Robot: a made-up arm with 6 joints.
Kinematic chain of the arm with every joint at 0, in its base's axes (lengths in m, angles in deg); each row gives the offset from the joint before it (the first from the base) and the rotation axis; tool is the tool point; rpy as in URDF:
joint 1: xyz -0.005 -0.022 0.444 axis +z
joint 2: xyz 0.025 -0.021 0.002 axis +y
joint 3: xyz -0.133 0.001 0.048 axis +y
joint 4: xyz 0.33 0.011 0.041 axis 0.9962 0 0.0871
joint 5: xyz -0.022 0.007 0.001 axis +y
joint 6: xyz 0.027 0.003 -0.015 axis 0.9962 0 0.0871
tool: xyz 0.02 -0.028 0 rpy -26.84 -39.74 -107.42
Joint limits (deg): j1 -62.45..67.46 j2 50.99..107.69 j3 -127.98..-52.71 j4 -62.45..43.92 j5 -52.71..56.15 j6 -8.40..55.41
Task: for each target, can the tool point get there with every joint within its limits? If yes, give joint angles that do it. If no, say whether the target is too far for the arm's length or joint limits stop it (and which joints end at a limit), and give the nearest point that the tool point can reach.
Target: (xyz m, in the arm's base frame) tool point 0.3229 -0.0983 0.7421
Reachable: yes | joints -9.49 63.64 -84.11 32.42 -21.79 13.24
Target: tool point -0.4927 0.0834 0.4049
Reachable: no: joint limits stop it (at a limit: joint 1, joint 2, joint 3, joint 4, joint 5, joint 6) | nearest point 0.0765 0.2473 0.3062 | short by 0.600 m
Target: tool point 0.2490 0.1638 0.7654
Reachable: yes | joints 36.72 73.45 -107.20 24.73 34.46 22.85
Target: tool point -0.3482 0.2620 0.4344
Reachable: no: joint limits stop it (at a limit: joint 1, joint 3, joint 4, joint 5, joint 6) | nearest point 0.0896 0.2788 0.4143 | short by 0.439 m
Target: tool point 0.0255 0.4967 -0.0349
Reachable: no: too far | nearest point 0.1198 0.2929 0.2726 | short by 0.381 m
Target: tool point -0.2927 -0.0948 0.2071
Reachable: no: joint limits stop it (at a limit: joint 1, joint 2, joint 3, joint 5, joint 6) | nearest point 0.0851 -0.2892 0.3050 | short by 0.436 m
